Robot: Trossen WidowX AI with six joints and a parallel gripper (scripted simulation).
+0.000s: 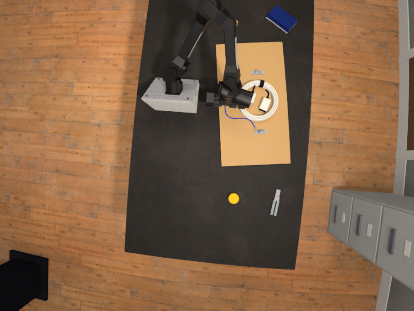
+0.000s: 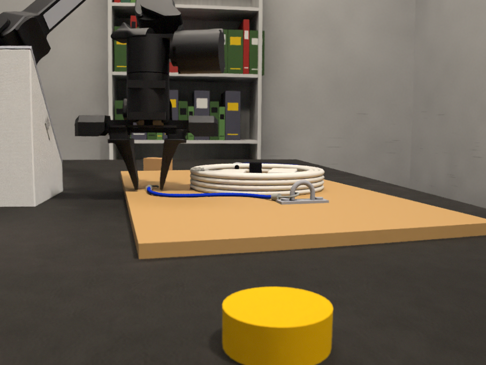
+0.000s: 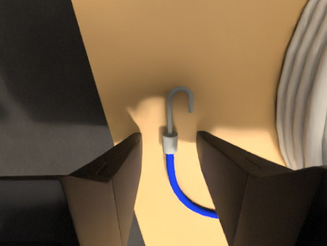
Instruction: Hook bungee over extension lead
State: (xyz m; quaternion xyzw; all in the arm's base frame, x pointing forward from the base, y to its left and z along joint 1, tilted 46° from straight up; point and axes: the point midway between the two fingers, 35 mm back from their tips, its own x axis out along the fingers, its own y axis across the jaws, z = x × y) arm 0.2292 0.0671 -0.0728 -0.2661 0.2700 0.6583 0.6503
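My gripper is now 14 cm short of the tan board, 4 cm above it and 3 cm to the right of it. Round my hand: block (44 cm to the left, 3 cm below, 1 cm behind); yellow puck (45 cm to the right, 9 cm ahead, 4 cm below); grey clip (44 cm to the right, 30 cm ahead, 4 cm below).
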